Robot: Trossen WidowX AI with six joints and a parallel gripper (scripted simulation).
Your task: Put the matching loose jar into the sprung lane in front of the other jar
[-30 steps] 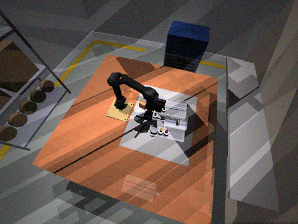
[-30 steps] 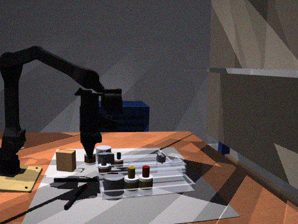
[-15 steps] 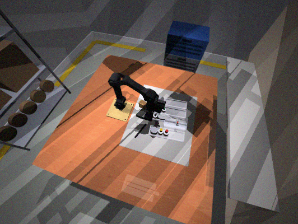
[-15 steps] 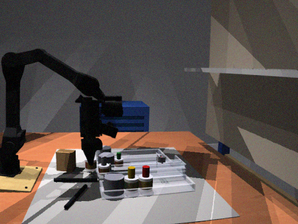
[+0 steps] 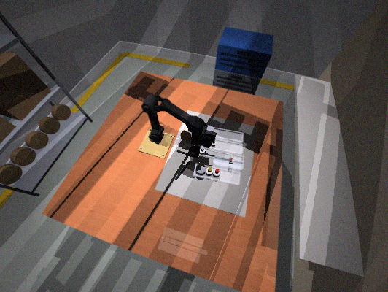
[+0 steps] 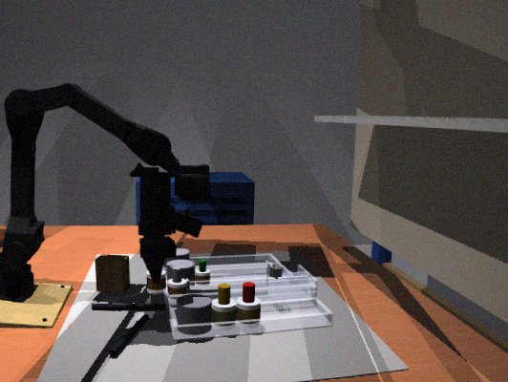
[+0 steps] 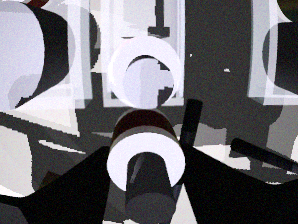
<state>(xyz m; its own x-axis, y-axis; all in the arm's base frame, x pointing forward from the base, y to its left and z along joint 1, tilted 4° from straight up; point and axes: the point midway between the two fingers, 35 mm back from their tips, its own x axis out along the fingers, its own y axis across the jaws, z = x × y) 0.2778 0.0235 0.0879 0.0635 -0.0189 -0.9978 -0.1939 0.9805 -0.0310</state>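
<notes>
My gripper tip is now 100 mm past the brown block, 60 mm to the right of it and 10 mm above it. The rest, counted from my gripper tip: clear lane rack (190 mm ahead, 10 mm to the left, 30 mm below).
</notes>
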